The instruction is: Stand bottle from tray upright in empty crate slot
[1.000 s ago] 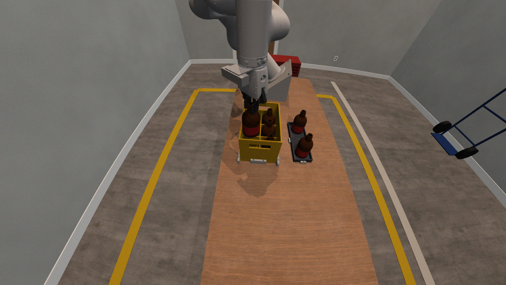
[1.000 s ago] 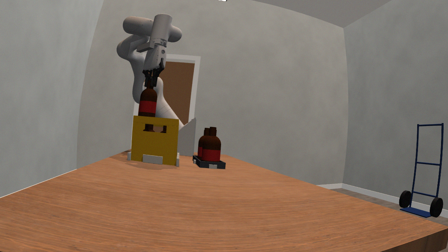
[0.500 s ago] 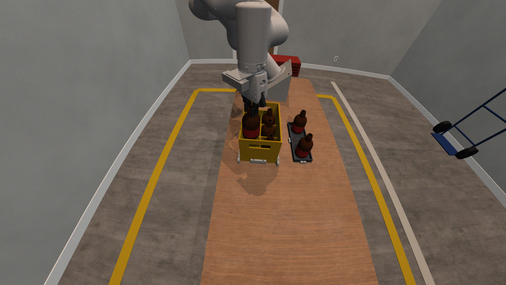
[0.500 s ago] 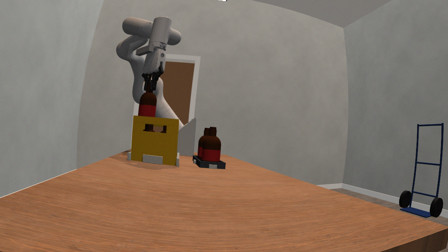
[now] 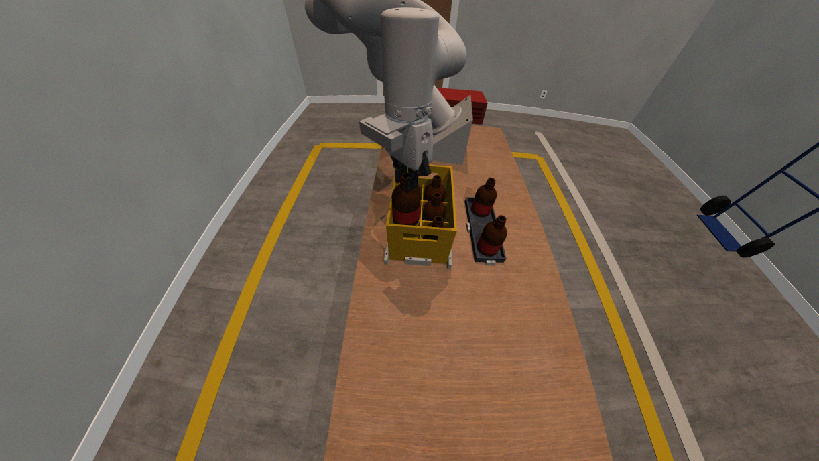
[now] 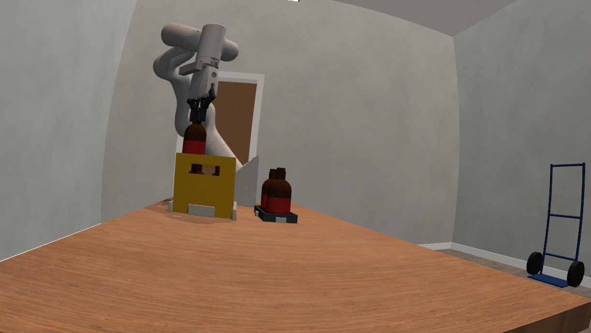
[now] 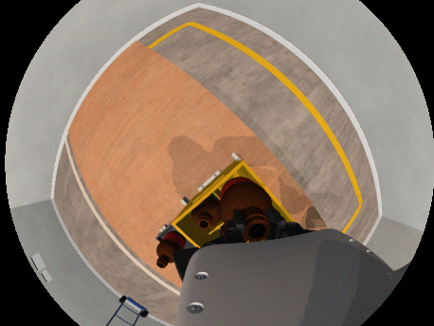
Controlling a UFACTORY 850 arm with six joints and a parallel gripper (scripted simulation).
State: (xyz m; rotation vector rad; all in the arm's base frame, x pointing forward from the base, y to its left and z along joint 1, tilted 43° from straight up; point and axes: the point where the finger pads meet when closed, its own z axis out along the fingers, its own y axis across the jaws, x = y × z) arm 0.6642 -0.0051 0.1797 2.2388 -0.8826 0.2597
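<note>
Right now my hand is 21 cm above the yellow crate, 9 cm past it and 4 cm to the right of it.
</note>
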